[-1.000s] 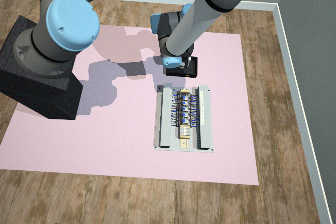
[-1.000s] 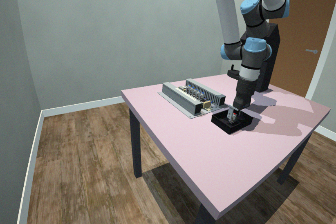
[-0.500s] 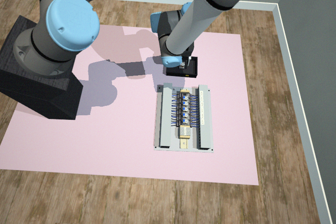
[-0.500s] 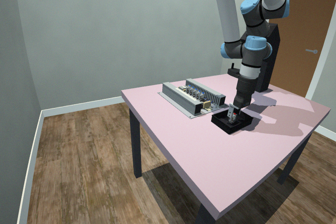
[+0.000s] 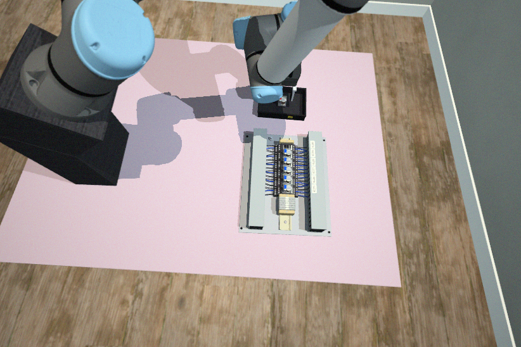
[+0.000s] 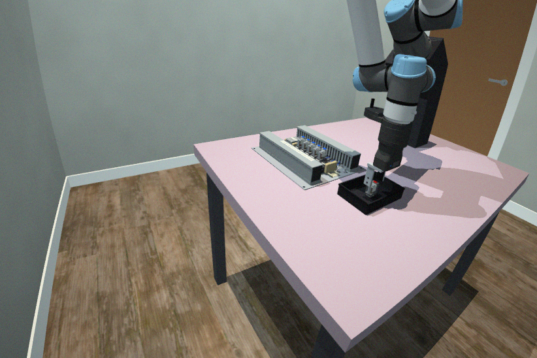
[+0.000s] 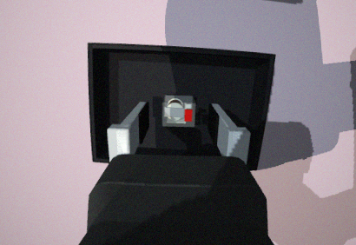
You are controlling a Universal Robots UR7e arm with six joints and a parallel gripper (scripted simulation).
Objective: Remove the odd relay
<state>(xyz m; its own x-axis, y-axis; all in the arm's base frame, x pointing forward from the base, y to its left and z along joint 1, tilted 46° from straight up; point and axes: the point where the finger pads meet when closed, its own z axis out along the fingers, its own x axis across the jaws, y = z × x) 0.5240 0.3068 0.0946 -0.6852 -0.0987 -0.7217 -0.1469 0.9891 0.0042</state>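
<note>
The red-button relay is 40 mm below my hand. From my hand the other things lie so: black parts tray 50 mm below; then grey relay panel 270 mm to the right, 70 mm ahead, 30 mm below.
</note>
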